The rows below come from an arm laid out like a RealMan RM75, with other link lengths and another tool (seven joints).
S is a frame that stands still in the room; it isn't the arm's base.
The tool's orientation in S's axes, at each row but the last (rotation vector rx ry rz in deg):
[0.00, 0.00, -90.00]
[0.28, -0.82, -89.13]
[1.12, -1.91, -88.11]
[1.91, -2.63, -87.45]
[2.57, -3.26, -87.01]
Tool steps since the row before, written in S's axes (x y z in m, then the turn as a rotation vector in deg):
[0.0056, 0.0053, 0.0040, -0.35, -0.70, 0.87]
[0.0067, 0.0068, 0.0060, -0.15, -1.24, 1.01]
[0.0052, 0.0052, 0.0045, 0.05, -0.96, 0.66]
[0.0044, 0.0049, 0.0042, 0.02, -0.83, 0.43]
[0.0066, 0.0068, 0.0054, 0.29, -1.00, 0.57]
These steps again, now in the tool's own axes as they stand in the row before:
[-0.0053, 0.0056, 0.0040, 0.70, -0.35, 0.87]
[-0.0067, 0.0069, 0.0060, 1.24, -0.16, 1.00]
[-0.0050, 0.0055, 0.0044, 0.97, 0.04, 0.65]
[-0.0047, 0.0048, 0.0040, 0.83, 0.00, 0.42]
[-0.0064, 0.0073, 0.0050, 1.02, 0.27, 0.54]

